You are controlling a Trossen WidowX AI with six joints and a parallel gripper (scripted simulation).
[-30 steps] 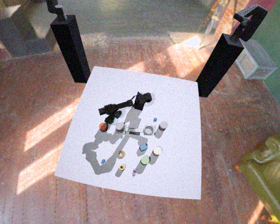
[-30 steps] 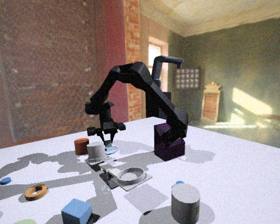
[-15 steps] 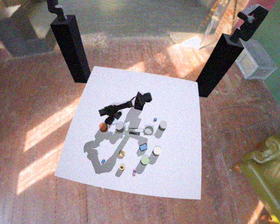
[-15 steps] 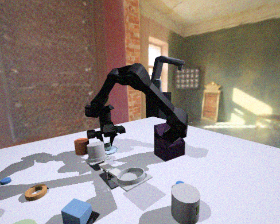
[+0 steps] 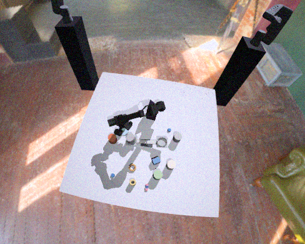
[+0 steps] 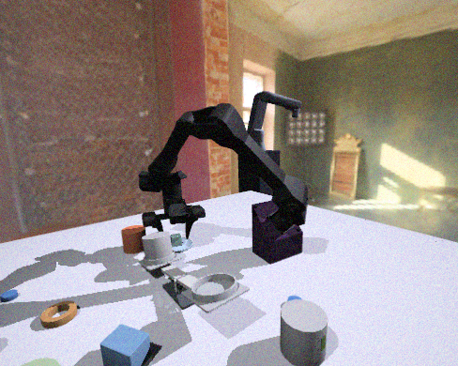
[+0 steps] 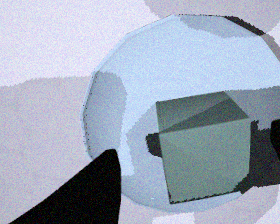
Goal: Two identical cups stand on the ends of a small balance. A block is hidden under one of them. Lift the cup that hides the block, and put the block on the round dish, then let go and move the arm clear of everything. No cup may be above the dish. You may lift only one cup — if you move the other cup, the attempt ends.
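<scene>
My gripper tip is right at the teal block. The rest, counted from my gripper tip: pale blue round dish: 10 mm below; small balance: 220 mm to the left, 100 mm ahead, 20 mm above; orange cylinder: 100 mm ahead, 50 mm to the right, 20 mm above.
</scene>
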